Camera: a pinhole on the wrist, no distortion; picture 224 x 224 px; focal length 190.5 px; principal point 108.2 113.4 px. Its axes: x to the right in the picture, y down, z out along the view. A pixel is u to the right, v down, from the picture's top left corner.
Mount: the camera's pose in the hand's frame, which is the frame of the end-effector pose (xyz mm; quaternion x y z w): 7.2 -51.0 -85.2 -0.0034 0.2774 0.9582 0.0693
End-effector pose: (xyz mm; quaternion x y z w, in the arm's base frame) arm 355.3 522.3 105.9 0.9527 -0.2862 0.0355 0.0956
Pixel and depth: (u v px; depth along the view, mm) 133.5 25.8 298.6
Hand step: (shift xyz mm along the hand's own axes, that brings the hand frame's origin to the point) -4.0 227.9 92.7
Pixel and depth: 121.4 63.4 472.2
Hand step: 6.6 308.2 247.0
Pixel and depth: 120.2 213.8 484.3
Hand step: -41.9 -2.8 458.8
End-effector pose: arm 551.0 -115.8 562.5 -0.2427 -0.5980 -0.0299 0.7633
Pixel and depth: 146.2 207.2 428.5
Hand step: -92.2 11.7 385.6
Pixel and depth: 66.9 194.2 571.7
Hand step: 115.5 34.2 532.9
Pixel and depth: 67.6 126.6 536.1
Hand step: 132.5 188.2 393.2
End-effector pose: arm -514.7 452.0 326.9 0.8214 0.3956 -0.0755 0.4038
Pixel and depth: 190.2 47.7 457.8
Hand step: -152.1 350.5 209.4
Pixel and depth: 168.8 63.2 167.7
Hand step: -34.3 82.2 30.8
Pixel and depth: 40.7 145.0 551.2
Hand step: 205.9 140.3 438.5
